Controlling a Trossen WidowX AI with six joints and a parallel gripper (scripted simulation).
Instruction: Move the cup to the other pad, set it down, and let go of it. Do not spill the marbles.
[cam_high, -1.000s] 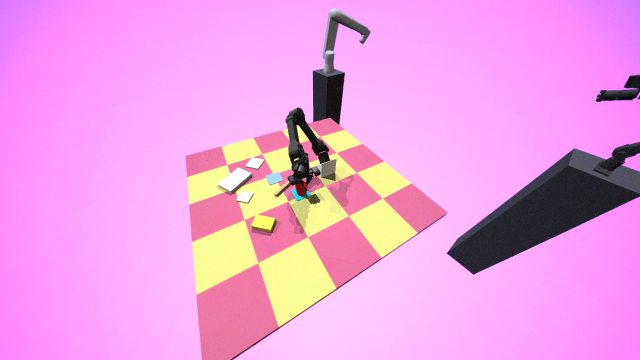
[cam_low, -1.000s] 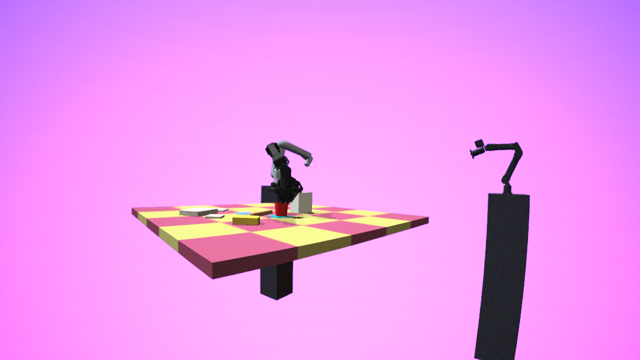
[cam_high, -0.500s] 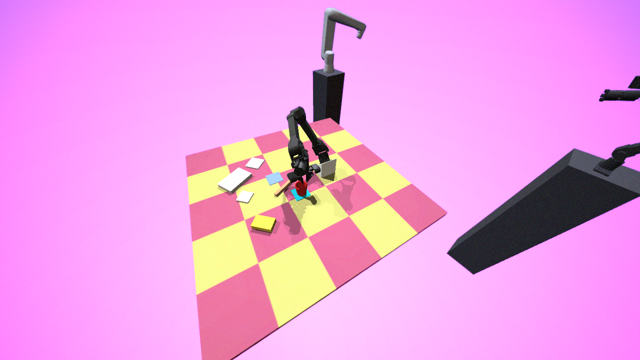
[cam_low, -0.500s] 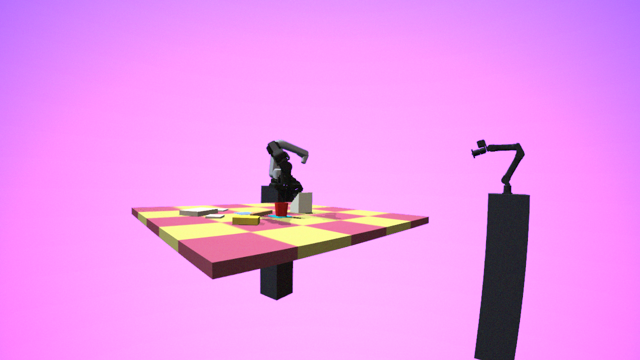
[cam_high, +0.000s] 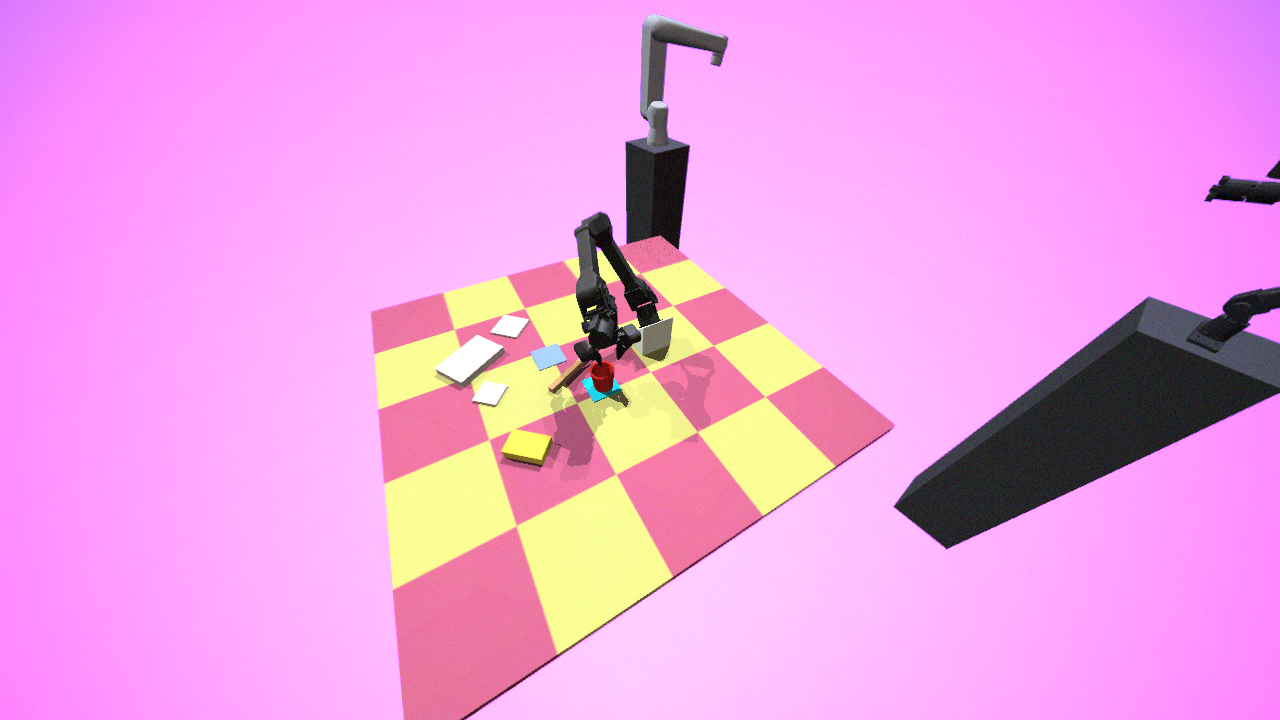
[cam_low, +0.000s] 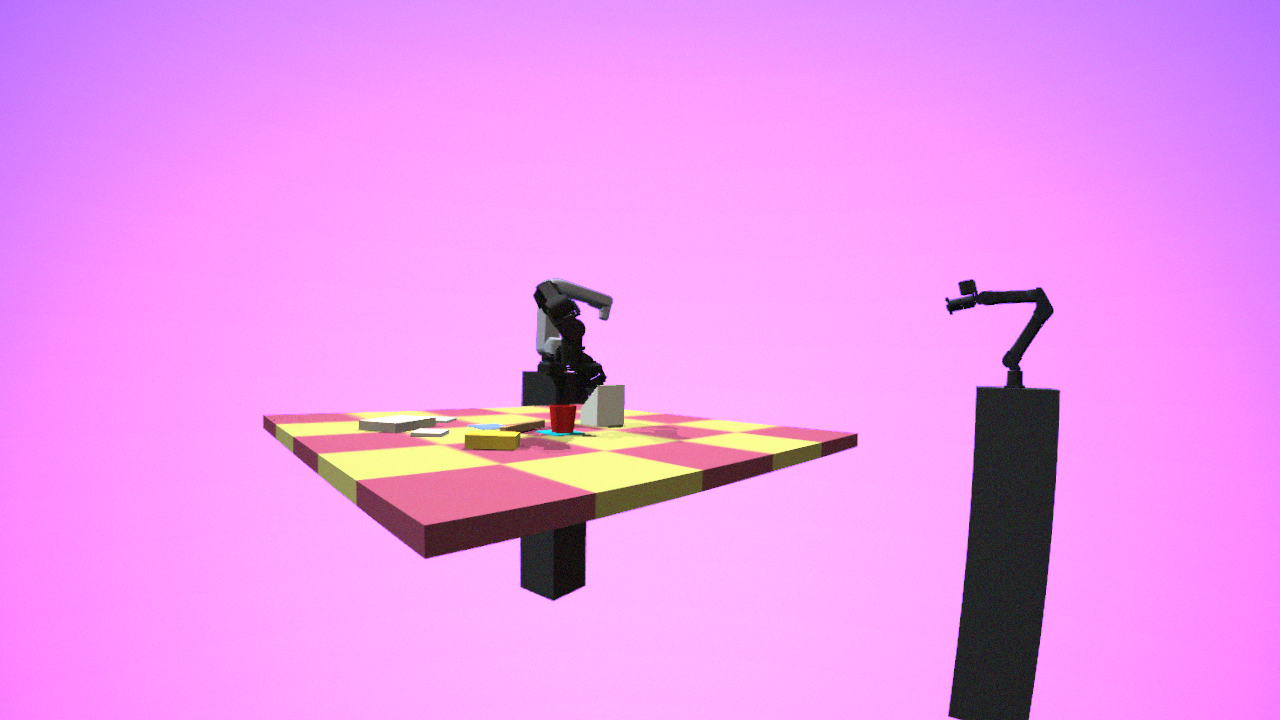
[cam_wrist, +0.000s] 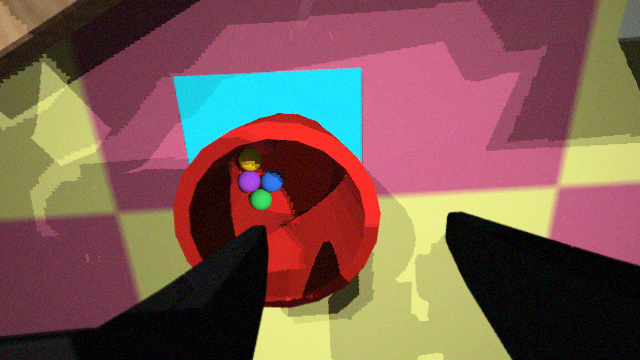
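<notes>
The red cup lies 3 cm ahead of my gripper tip and 5 cm below it. Round my gripper tip: wooden stick (7 cm ahead, 11 cm to the right, 9 cm below); then cyan pad (3 cm ahead, 10 cm below); then light blue pad (10 cm ahead, 22 cm to the right, 10 cm below).
</notes>
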